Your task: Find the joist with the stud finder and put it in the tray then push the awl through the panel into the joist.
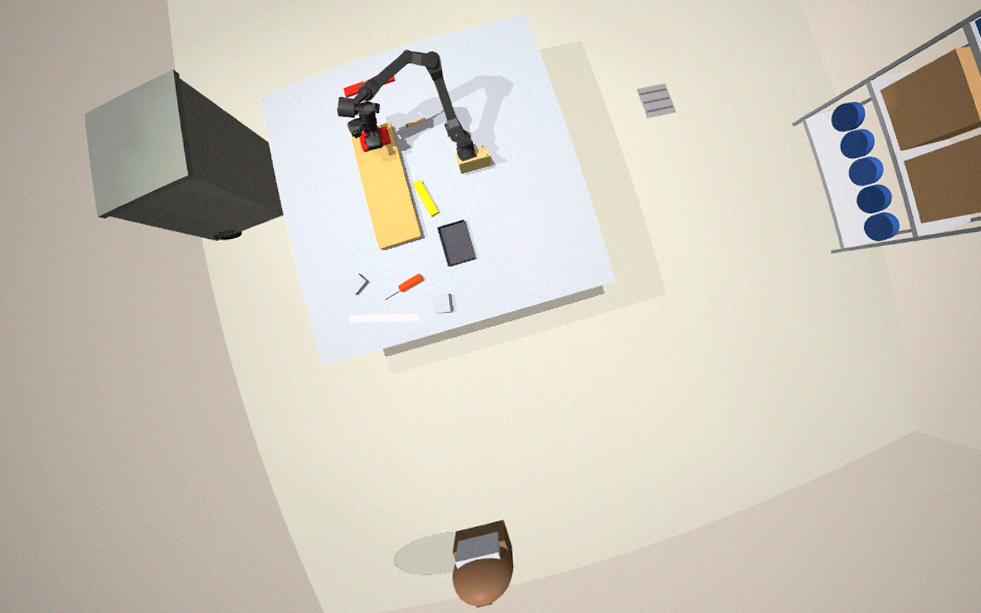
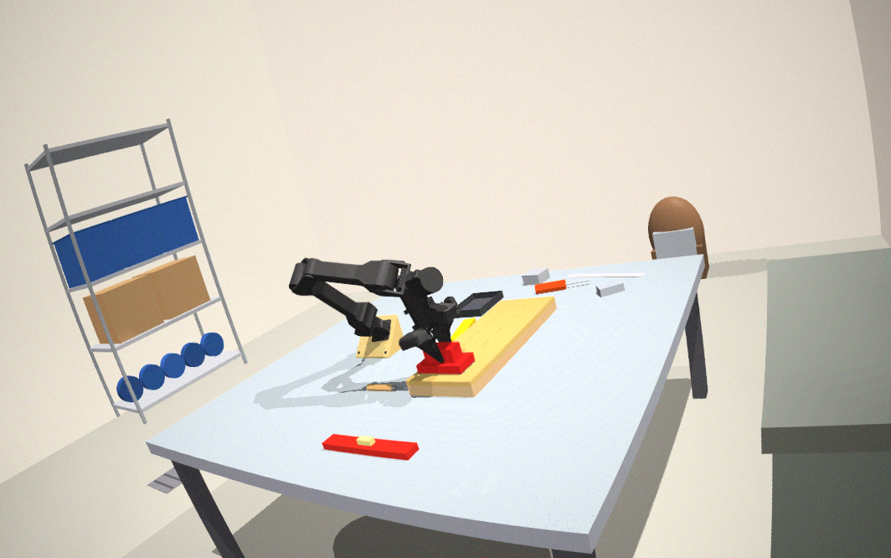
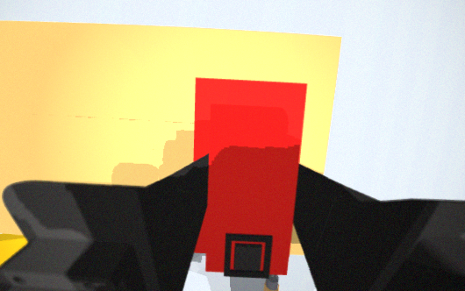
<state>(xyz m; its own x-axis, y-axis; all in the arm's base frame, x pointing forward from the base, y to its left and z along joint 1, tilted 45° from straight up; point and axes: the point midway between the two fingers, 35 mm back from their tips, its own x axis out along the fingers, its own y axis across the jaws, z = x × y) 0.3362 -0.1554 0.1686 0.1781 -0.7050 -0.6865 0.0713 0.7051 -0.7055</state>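
My gripper tip is 170 mm past the dark grey tray, 530 mm to the right of it and 50 mm above it. Also, from my gripper tip: awl 160 mm behind, 30 mm to the right, 60 mm below; red stud finder 20 mm behind, 20 mm above; red level 60 mm behind, 300 mm to the right, 50 mm below.
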